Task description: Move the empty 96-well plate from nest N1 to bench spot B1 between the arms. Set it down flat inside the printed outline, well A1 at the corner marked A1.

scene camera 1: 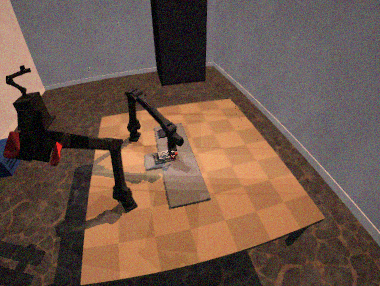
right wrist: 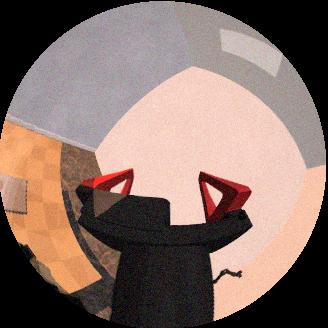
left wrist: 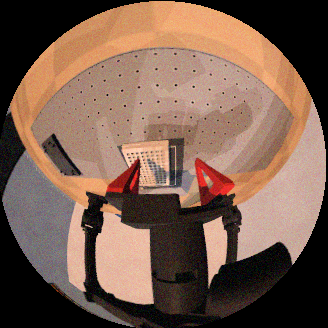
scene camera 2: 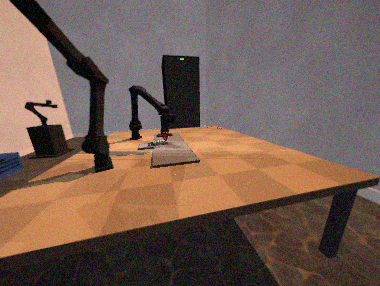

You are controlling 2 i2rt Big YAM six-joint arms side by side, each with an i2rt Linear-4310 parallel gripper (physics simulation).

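Places are measured from the left arm's base along level axes (x back, y up, z left), in metres.
Where they show: left gripper, fingertip midpoint: (scene camera 1: 172, 154) (left wrist: 168, 160) (scene camera 2: 165, 139); right gripper, fingertip midpoint: (scene camera 1: 40, 156) (right wrist: 166, 173); left arm's base at its link origin: (scene camera 1: 134, 137) (left wrist: 96, 196) (scene camera 2: 136, 138); right arm's base at its link origin: (scene camera 1: 128, 203) (scene camera 2: 104, 166).
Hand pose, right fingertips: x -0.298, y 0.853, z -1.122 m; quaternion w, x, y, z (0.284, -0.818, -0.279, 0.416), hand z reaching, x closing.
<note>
Things, the pixels of their top centre, and the offset from my right fingertips. "pt": a spot on its surface instead. Level surfaces: height alone.
- white 96-well plate at its top centre: (left wrist: 148, 170) (scene camera 1: 166, 154) (scene camera 2: 160, 141) dx -0.058, dy -0.824, dz +0.893 m
- printed outline at a spot on its surface: (left wrist: 174, 159) pt dx -0.092, dy -0.838, dz +0.847 m
- black nest at its top centre: (left wrist: 55, 161) (scene camera 1: 166, 130) dx -0.002, dy -0.818, dz +1.199 m
- grey perforated board at its surface level: dy -0.840 m
- checkered wooden table at its surface level: dy -0.853 m
The white 96-well plate (scene camera 1: 164, 157) (scene camera 2: 158, 143) (left wrist: 150, 172) lies on the dark pad of the bench spot. In the left wrist view a strip of the printed outline (left wrist: 174, 159) shows at its right, with a gap between; the plate hides the rest. The A1 marks are not legible. The black nest (scene camera 1: 161, 134) (left wrist: 61, 156) is empty. My left gripper (scene camera 1: 172, 154) (scene camera 2: 165, 135) (left wrist: 168, 160) is open above the plate, its fingertips offset toward the plate's right side in its wrist view. My right gripper (scene camera 1: 33, 156) (right wrist: 166, 173) is open and empty, raised far from the plate.
A grey perforated board (scene camera 1: 187, 185) (scene camera 2: 175, 158) (left wrist: 115, 95) lies on the checkered wooden table (scene camera 1: 250, 200) (scene camera 2: 280, 180). A black cabinet (scene camera 1: 180, 40) (scene camera 2: 181, 95) stands behind the table. A small arm on a dark box (scene camera 2: 47, 140) stands at the left.
</note>
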